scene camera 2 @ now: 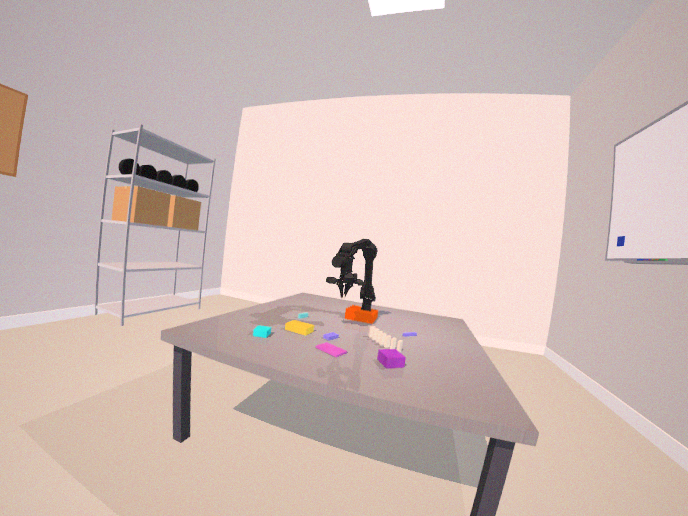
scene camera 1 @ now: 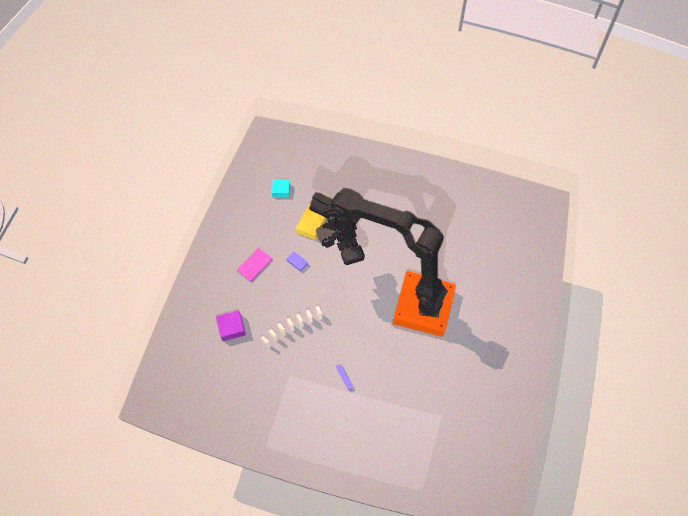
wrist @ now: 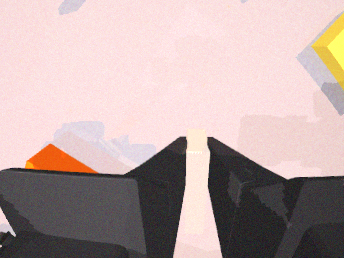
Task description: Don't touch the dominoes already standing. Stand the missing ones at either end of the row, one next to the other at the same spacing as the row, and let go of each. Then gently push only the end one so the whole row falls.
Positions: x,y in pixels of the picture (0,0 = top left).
Labels:
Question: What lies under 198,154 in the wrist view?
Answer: A cream domino.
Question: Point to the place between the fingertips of my gripper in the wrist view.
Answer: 195,144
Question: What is my gripper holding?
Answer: A cream domino.

